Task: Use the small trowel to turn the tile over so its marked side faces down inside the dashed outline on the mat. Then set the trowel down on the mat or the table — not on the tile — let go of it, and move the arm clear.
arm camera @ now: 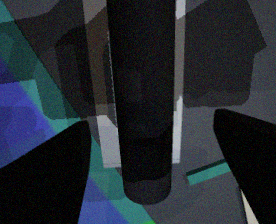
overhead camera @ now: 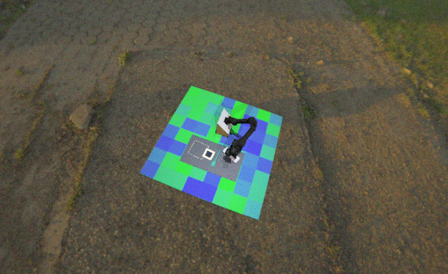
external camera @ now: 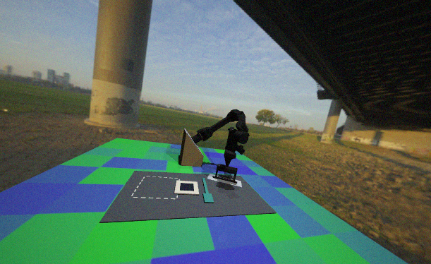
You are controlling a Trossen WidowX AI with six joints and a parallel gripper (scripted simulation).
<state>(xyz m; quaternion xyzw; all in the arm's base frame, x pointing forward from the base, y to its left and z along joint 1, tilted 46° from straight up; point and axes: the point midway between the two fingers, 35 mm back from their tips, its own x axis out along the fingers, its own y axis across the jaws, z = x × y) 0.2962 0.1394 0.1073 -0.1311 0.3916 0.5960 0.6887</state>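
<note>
The small teal trowel is 14 cm to the right of my gripper tip, 12 cm ahead of it and 9 cm below it. From my gripper tip the other things lie so: beige tile (23 cm to the right, 9 cm below, 9 cm ahead); dark mat (17 cm to the right, 12 cm below, 10 cm ahead).
</note>
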